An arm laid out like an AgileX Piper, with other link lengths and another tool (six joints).
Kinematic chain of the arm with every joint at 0, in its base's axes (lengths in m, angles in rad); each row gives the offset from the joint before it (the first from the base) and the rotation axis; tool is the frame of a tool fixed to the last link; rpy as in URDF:
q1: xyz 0 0 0.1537 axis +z
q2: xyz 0 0 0 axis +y
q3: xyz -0.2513 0 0.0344 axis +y
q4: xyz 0.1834 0 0.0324 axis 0.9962 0 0.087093
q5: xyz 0 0 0 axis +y
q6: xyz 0.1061 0 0.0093 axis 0.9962 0 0.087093
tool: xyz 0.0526 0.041 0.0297 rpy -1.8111 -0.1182 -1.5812
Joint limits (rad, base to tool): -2.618..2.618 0..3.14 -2.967..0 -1.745..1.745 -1.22..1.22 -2.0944..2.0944
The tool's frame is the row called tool.
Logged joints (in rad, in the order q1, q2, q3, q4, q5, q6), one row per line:
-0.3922 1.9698 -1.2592 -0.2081 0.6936 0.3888
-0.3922 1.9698 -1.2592 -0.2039 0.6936 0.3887
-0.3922 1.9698 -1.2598 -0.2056 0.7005 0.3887
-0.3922 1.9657 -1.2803 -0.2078 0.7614 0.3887
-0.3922 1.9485 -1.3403 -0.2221 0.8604 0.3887
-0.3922 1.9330 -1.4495 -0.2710 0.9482 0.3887
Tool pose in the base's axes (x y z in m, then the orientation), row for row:
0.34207 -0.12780 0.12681 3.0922 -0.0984 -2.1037
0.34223 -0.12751 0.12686 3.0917 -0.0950 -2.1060
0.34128 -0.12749 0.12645 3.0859 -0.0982 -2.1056
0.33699 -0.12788 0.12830 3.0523 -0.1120 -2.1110
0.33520 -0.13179 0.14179 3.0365 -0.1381 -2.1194
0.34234 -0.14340 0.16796 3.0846 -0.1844 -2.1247
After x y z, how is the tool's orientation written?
As angles about the fixed x, y, z axes (roll, pitch, yaw), in radians.
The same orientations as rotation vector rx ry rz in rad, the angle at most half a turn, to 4 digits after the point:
1.5004 -2.6344 0.0090
1.4988 -2.6384 0.0056
1.4961 -2.6335 0.0004
1.4719 -2.6142 -0.0337
1.4432 -2.5955 -0.0358
1.4304 -2.5826 0.0594

